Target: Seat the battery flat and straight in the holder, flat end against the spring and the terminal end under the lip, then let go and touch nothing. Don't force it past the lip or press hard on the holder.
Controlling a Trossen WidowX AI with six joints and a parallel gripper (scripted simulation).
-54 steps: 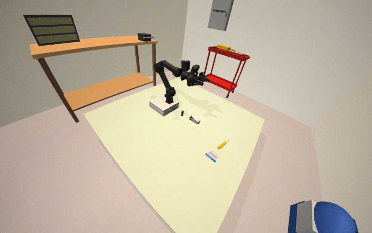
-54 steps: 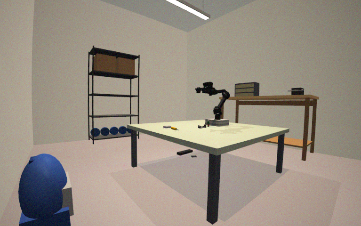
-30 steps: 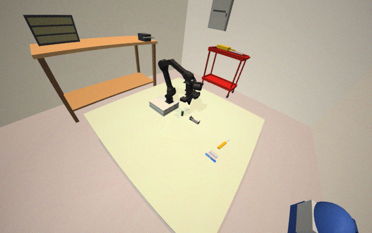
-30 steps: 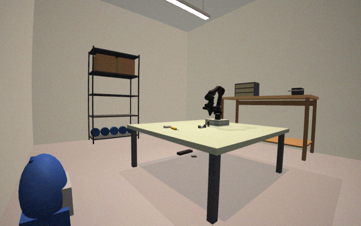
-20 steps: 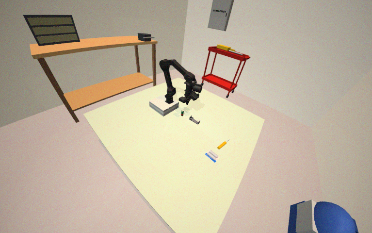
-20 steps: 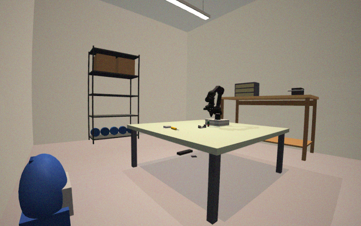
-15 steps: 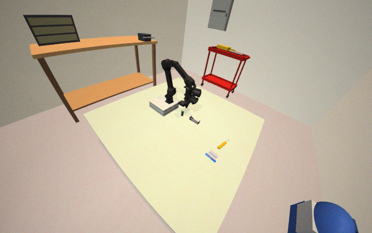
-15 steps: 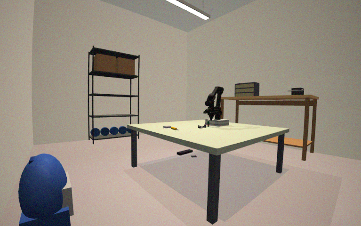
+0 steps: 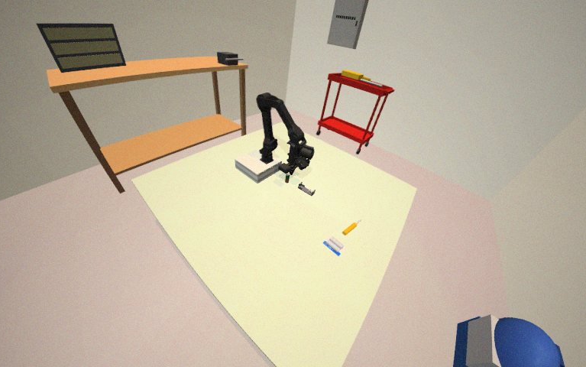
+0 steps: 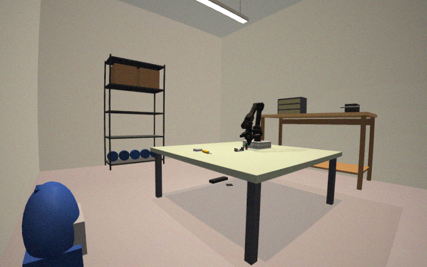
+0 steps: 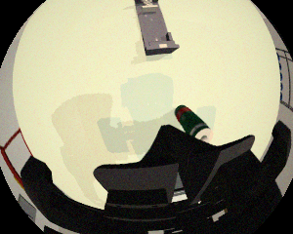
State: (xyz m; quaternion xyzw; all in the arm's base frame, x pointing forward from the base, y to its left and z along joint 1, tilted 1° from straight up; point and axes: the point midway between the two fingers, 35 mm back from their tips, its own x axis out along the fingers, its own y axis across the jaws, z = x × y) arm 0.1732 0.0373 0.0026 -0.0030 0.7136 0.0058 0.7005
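Right now my gripper tip is 30 mm to the left of the battery and 10 mm above it. From my gripper tip the other things lie so: orange-handled screwdriver 460 mm ahead, 30 mm to the right, 30 mm below.
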